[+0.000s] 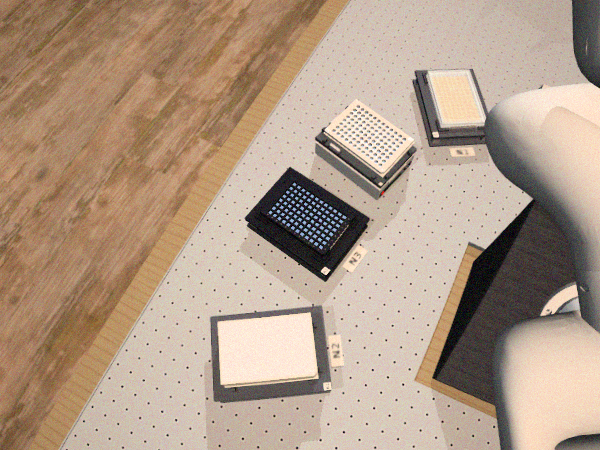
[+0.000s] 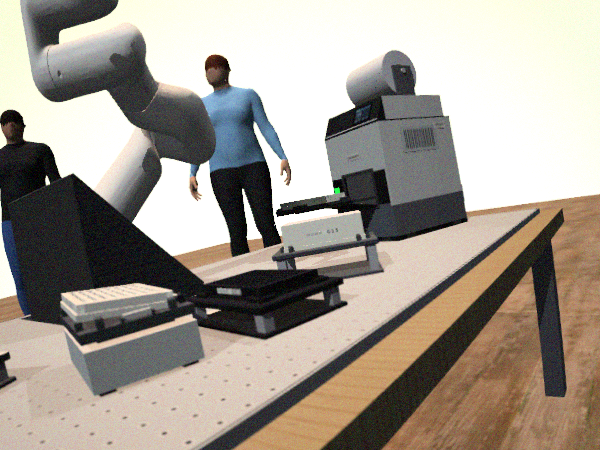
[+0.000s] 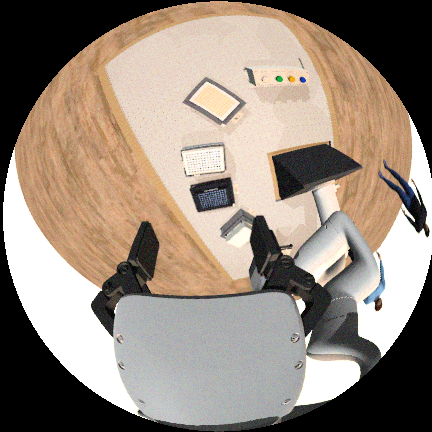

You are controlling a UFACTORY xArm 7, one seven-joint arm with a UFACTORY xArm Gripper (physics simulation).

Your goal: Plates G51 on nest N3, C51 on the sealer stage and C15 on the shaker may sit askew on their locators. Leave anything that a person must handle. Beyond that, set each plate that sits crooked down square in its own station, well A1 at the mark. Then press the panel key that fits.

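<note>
The black plate with blue wells [image 1: 309,216] [image 2: 265,282] [image 3: 213,196] sits on nest N3 [image 1: 265,227]. The white well plate C15 [image 1: 370,137] [image 2: 117,295] [image 3: 204,160] sits on the shaker [image 2: 145,350]; whether either is slightly askew is hard to tell. The sealer stage [image 2: 305,203] sticks out, seen nearly edge-on, with a green light at its inner end; C51's seating cannot be made out. The key panel [image 3: 272,70] has white [image 3: 265,79], green [image 3: 279,79], orange [image 3: 291,79] and blue [image 3: 303,79] keys. My gripper [image 3: 201,230] is open and empty, high above the bench.
A white plate [image 1: 267,347] [image 2: 322,231] stands on N2. A cream plate [image 1: 457,97] [image 3: 215,101] stands on N1. The sealer [image 2: 357,150], a black wedge [image 1: 520,280] [image 2: 50,250] [image 3: 315,167] and two people [image 2: 232,130] [image 2: 22,165] also show.
</note>
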